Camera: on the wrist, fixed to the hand. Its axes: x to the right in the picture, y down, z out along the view.
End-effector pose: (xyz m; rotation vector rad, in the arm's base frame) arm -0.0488 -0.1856 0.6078 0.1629 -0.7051 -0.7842
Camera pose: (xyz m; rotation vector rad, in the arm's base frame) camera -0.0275 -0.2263 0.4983 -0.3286 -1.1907 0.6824
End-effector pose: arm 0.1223 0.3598 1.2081 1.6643 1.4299 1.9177
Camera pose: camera 0.0179 0.3244 1.1640 -2.3849 -0.0791 -0.9032
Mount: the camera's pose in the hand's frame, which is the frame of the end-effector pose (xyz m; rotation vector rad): -0.0182 -0.0584 -0.1018 0.2680 -0.5489 1.4371
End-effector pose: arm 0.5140 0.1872 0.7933 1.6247 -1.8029 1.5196
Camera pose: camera 0.5269 0.2906 0.8502 -0.3490 1.9109 -0.9814
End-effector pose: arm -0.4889 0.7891 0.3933 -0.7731 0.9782 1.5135
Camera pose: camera -0.4326 0.6920 0.3546 0.7636 1.3025 2.4720
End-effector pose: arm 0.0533 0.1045 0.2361 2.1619 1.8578 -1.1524
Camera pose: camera 0.0519 0.1560 0.3431 2.0960 -0.2085 -1.2842
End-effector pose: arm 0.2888 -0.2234 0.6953 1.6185 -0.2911 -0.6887
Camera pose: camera 0.3224 -0.1203 0.6469 1.0074 -1.7696 0.0816
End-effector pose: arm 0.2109 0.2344 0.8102 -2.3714 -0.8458 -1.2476
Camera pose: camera 0.1013 0.2185 0.8532 -2.1776 0.5857 0.0940
